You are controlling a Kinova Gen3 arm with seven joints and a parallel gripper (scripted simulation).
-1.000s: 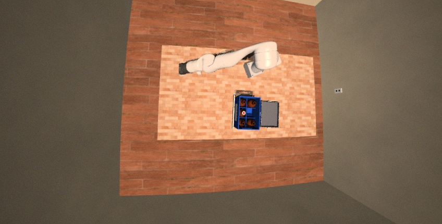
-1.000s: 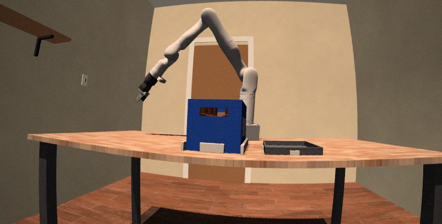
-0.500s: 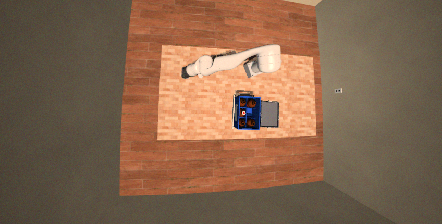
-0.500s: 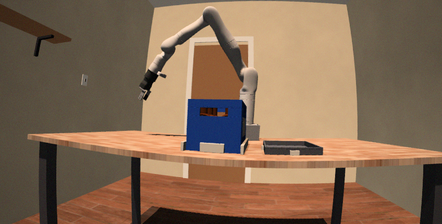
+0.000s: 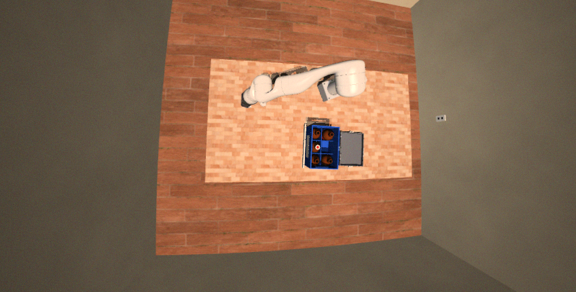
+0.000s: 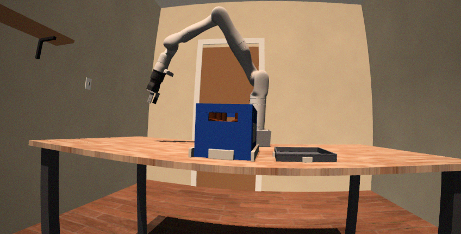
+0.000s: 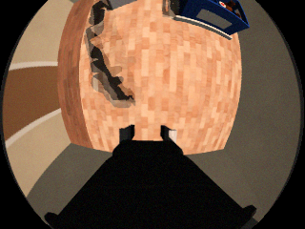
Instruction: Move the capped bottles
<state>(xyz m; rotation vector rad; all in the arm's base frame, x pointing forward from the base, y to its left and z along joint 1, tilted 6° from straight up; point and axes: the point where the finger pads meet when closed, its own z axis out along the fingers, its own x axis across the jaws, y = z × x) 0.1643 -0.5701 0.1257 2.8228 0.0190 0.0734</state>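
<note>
Right now the glass bottle is 240 mm ahead of my hand, 450 mm to the left of it and 140 mm below it. Round my hand: blue crate: 230 mm ahead, 490 mm to the left, 150 mm below; then grey tray: 240 mm ahead, 760 mm to the left, 220 mm below.
</note>
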